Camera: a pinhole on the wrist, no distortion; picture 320 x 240 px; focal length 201.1 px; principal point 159.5 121.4 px. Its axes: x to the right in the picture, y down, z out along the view. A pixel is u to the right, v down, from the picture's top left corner.
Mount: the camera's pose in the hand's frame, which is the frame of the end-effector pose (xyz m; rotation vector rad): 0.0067 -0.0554 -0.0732 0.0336 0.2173 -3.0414
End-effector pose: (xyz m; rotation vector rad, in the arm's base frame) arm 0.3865 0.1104 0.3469 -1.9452 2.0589 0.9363
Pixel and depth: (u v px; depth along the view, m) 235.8 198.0 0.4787
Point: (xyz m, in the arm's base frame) 0.6018 0.4595 0.0342
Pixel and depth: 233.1 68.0 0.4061
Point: 0.3272 0.4255 0.1525
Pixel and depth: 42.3 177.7 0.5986
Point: 0.4437 0.0867 -0.3291
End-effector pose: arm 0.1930 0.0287 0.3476 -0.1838 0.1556 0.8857
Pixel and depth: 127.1 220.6 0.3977
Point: 0.4956 -0.0288 0.6452
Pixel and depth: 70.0 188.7 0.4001
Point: 0.5079 0.0997 0.6298
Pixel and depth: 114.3 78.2 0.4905
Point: 0.2891 0.1921 0.7464
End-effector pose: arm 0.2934 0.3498 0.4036 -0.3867 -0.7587 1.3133
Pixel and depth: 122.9 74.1 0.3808
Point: 0.0886 0.3550 0.6552
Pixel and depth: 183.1 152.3 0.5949
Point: 0.1138 0.1536 0.8935
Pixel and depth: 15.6 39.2 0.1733
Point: 0.2235 0.4482 0.5156
